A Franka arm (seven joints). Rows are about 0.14 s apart.
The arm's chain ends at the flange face. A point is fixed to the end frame.
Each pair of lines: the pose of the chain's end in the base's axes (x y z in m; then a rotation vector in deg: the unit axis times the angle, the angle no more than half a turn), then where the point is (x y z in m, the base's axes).
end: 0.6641 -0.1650 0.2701 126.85 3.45 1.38
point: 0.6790 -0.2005 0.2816
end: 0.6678 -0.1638 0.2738 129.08 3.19 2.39
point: 0.6827 -0.1997 0.2841
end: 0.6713 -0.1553 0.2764 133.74 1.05 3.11
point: 0.6852 -0.1922 0.2840
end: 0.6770 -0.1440 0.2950 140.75 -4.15 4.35
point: 0.6885 -0.1823 0.2984
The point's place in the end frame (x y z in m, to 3 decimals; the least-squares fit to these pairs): 0.013 0.031 0.022
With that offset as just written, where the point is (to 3 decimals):
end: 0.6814 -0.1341 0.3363 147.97 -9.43 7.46
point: 0.691 -0.173 0.335
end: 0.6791 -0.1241 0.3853 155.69 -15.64 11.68
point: 0.687 -0.163 0.379
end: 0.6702 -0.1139 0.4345 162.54 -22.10 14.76
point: 0.677 -0.152 0.424
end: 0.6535 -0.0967 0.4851 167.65 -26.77 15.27
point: 0.659 -0.134 0.471
